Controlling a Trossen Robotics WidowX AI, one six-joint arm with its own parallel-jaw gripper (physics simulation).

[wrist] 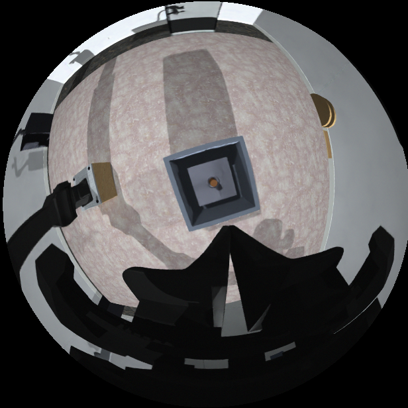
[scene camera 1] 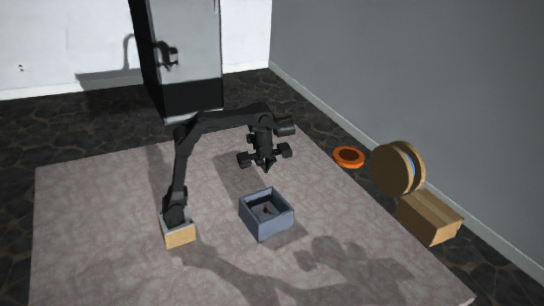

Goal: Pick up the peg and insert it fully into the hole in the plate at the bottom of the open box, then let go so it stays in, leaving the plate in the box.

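Frame: origin at the arm's base, x ahead, y left, z up, level; millimetres.
Seen in the pictures: gripper, fingertip midpoint: (scene camera 1: 265,172); arm's base at its link origin: (scene camera 1: 174,220).
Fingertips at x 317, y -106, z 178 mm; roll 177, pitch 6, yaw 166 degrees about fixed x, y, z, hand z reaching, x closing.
Note:
Offsets run from my fingertips to a thing's top centre. Level surfaces: height alone.
The blue-grey open box {16 mm ahead, 6 mm left, 168 mm down} (scene camera 1: 275,226) (wrist: 252,177) stands upright on the mat. The light grey square plate {16 mm ahead, 6 mm left, 205 mm down} (scene camera 1: 259,209) (wrist: 200,175) lies at its bottom. The orange-brown peg {14 mm ahead, 8 mm left, 178 mm down} (scene camera 1: 266,208) (wrist: 213,182) stands upright in the hole near the plate's middle, with its top showing above the plate. How deep it sits cannot be read exactly. My gripper (scene camera 1: 266,171) (wrist: 227,230) is shut and empty, pointing down, high above the box and apart from the peg.
The pinkish mat {266 mm down} (scene camera 1: 100,200) (wrist: 140,100) lies under the box and the arm's wooden base block (scene camera 1: 180,236) (wrist: 104,182). An orange ring (scene camera 1: 339,159), a large spool (scene camera 1: 389,170) and a cardboard box (scene camera 1: 422,220) stand beyond its right edge. A tall cabinet (scene camera 1: 192,50) stands behind.

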